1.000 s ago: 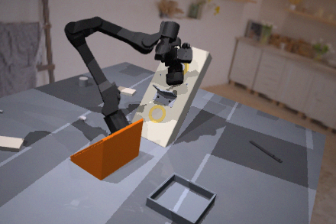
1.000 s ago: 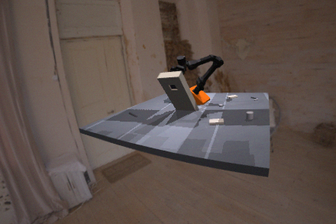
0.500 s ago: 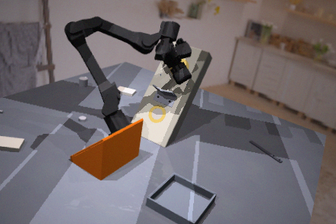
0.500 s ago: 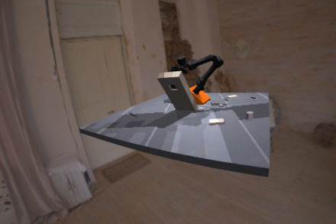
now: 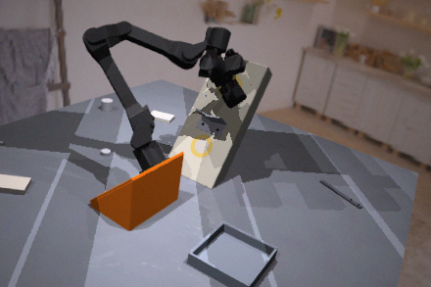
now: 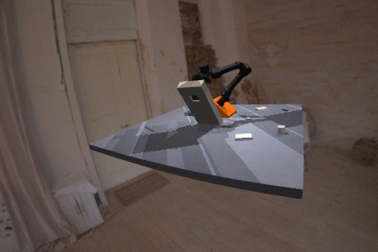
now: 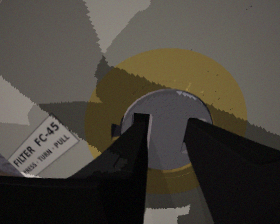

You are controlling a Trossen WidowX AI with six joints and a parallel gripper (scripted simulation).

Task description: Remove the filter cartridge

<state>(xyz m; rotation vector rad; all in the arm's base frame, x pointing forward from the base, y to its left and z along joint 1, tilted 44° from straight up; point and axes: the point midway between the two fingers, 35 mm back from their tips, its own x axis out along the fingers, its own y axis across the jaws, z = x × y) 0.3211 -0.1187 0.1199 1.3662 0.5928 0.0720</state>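
The white round filter cartridge is 1 cm ahead of my gripper tip and 1 cm below it. The rest, counted from my gripper tip: shallow grey tray: 41 cm behind, 28 cm to the right, 24 cm below; beige service panel: 4 cm behind, 8 cm below.
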